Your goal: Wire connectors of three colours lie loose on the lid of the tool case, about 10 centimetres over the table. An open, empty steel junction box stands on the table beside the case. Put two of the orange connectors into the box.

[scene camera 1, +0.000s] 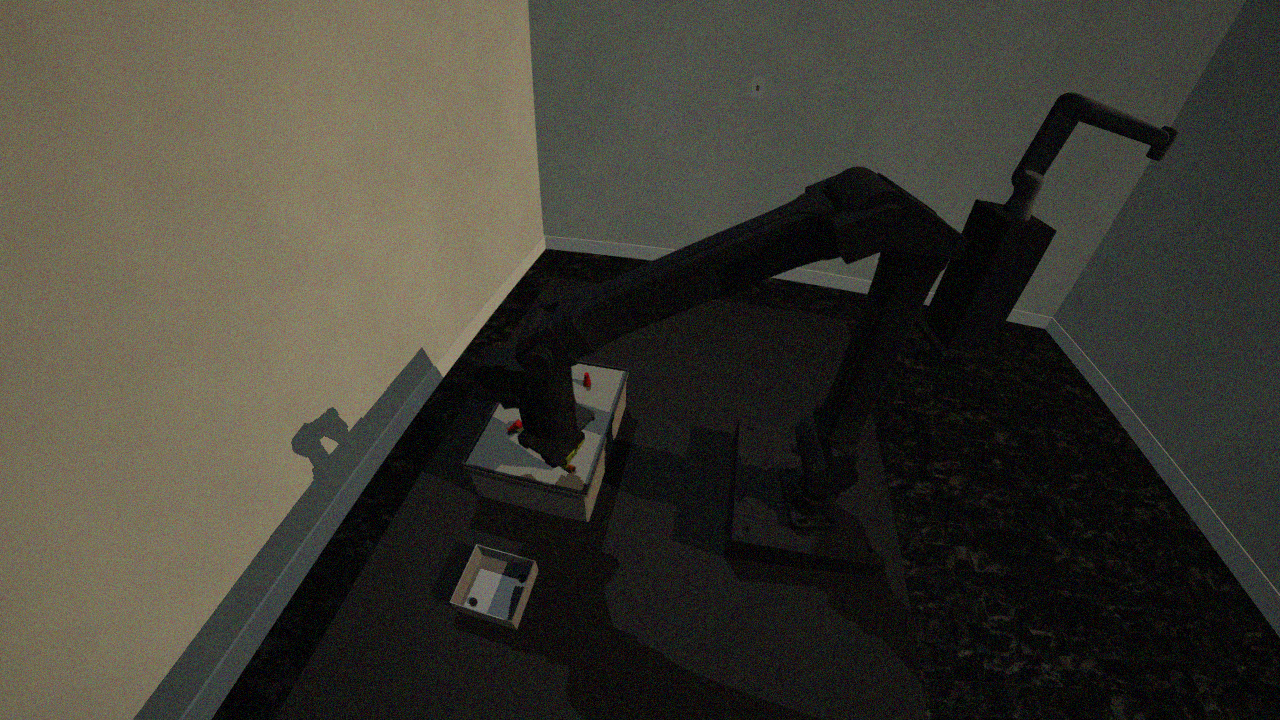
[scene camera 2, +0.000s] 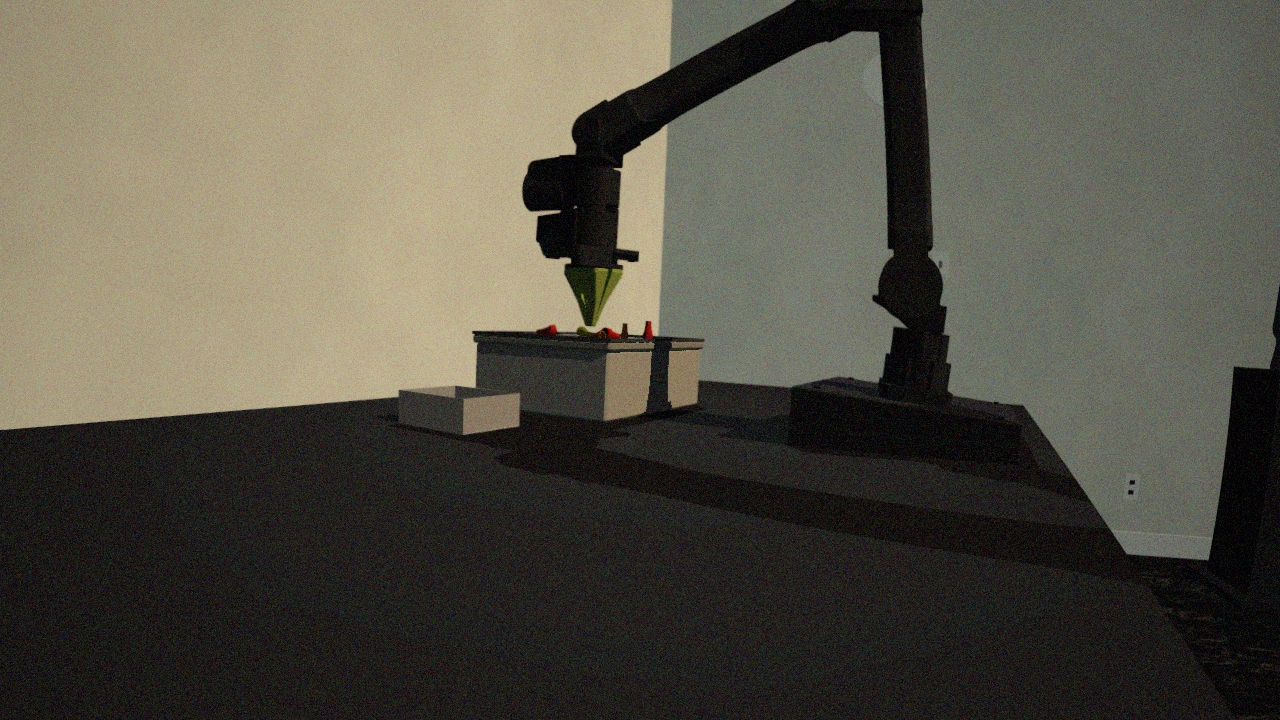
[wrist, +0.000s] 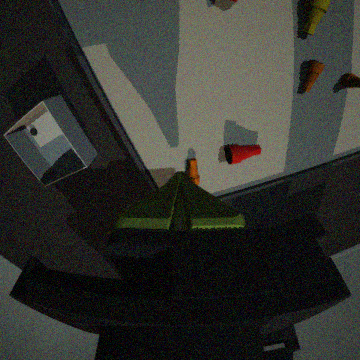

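Pixels of known places: gripper, fingertip midpoint: [scene camera 1: 562, 466] [scene camera 2: 590, 326] [wrist: 179, 177]; arm's base, link origin: [scene camera 1: 806, 500] [scene camera 2: 912, 398].
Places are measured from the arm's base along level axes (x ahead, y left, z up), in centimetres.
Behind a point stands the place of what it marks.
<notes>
My gripper [scene camera 1: 570, 460] @(y -1.6, x 41.3, z 6.3 cm) [scene camera 2: 589, 324] @(y -1.6, x 41.3, z 6.3 cm) [wrist: 179, 177] @(y -1.6, x 41.3, z 6.3 cm) is shut, with its yellow-green fingertips together and empty, low over the near corner of the tool case [scene camera 1: 537, 499] @(y 0.4, x 46.0, z -1.0 cm) [scene camera 2: 546, 376] @(y 0.4, x 46.2, z -0.3 cm). In the wrist view a small orange connector [wrist: 193, 171] @(y -2.6, x 40.7, z 5.5 cm) lies on the lid [wrist: 230, 75] @(y -8.3, x 45.7, z 4.6 cm) right beside the fingertips; whether they touch is unclear. Two more orange-brown connectors, one [wrist: 312, 72] @(y -13.7, x 43.6, z 5.5 cm) and another [wrist: 350, 80] @(y -17.0, x 41.8, z 5.6 cm), lie farther right on the lid. The open steel junction box [scene camera 1: 528, 595] @(y 15.9, x 45.6, z -4.7 cm) [scene camera 2: 490, 413] @(y 16.6, x 45.7, z -3.4 cm) [wrist: 72, 132] @(y 10.4, x 49.4, z -3.1 cm) stands beside the case, with no connector visible in it.
A red connector [wrist: 243, 153] @(y -6.7, x 40.4, z 5.9 cm) lies close to the near orange one. A yellow connector [wrist: 317, 15] @(y -15.1, x 47.0, z 5.7 cm) lies farther up the lid. Another red connector [scene camera 1: 587, 380] @(y -21.9, x 39.4, z 6.2 cm) [scene camera 2: 648, 330] @(y -21.9, x 39.3, z 6.0 cm) stands upright toward the lid's far end. The arm's base [scene camera 2: 904, 429] @(y 10.2, x 1.6, z -2.5 cm) stands on the table to the right.
</notes>
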